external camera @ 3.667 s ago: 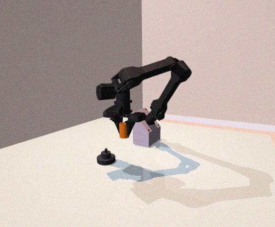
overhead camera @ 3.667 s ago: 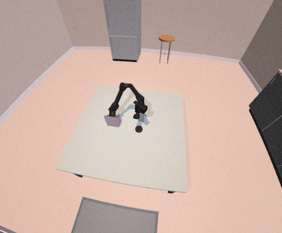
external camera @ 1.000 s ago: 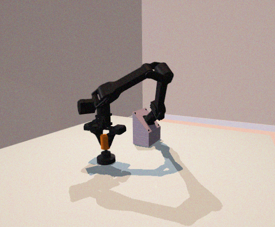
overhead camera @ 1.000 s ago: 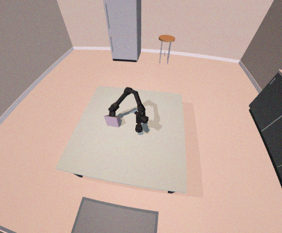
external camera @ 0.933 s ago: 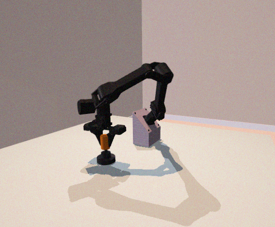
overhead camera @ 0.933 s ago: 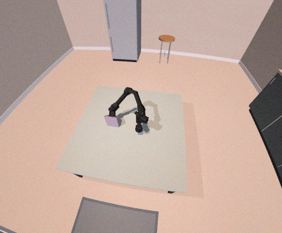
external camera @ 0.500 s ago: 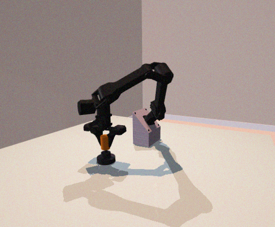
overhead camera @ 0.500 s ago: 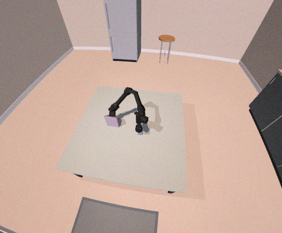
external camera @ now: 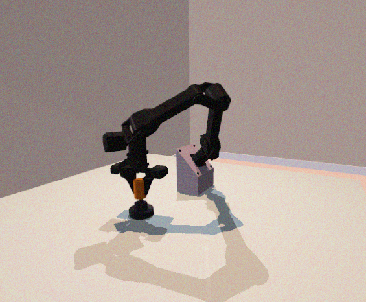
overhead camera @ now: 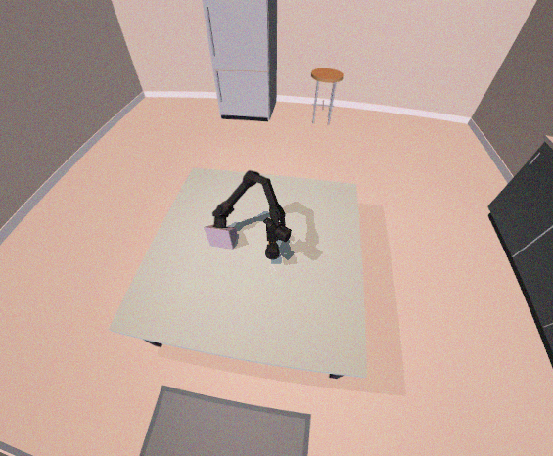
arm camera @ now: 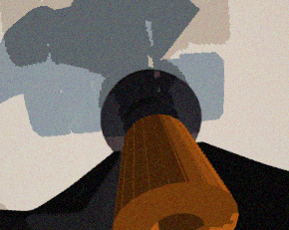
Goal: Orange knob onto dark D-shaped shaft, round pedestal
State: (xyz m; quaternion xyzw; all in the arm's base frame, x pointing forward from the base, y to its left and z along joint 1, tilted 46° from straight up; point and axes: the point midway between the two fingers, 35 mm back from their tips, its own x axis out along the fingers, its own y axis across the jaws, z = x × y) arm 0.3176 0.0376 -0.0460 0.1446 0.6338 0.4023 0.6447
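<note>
Now: the orange knob 2 cm above my gripper tip. Round my gripper tip: dark round pedestal (4 cm below).
</note>
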